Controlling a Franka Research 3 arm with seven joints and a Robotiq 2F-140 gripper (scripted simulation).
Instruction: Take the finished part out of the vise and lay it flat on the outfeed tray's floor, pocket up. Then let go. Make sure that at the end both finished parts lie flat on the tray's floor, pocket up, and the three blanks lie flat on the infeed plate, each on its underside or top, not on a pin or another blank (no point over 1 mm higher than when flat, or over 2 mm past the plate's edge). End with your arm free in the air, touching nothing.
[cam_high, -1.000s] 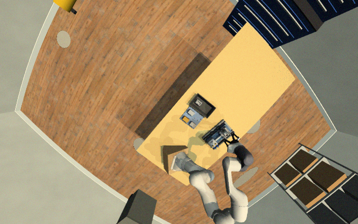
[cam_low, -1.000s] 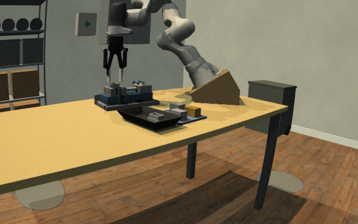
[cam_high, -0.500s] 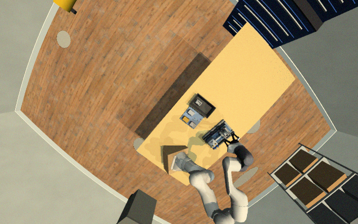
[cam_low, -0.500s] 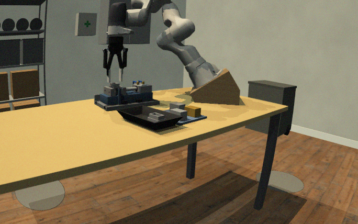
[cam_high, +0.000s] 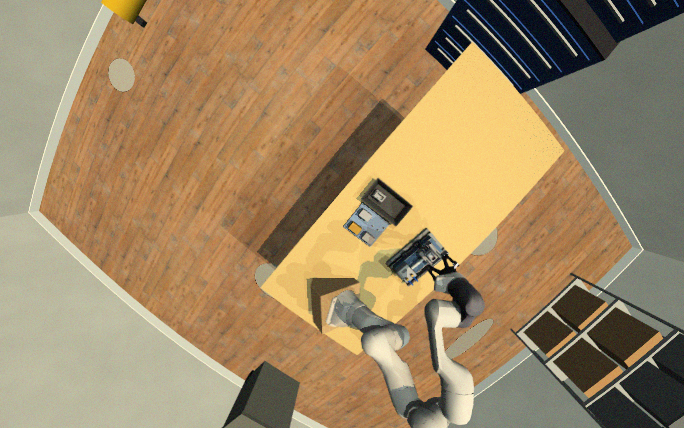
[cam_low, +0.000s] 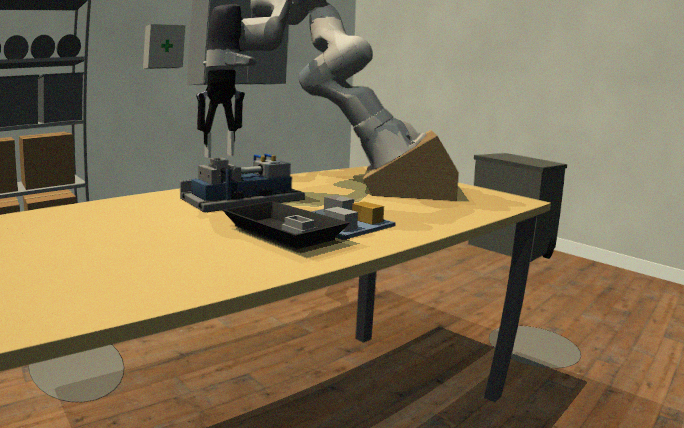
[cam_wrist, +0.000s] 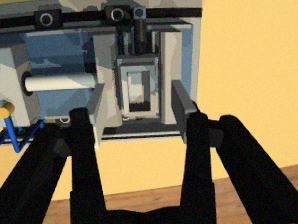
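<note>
Right now my hand is 110 mm above the vise, 60 mm past it and 30 mm to the right of it. From my hand the other things lie so: yellow block 420 mm to the left, 130 mm below, 50 mm behind.
</note>
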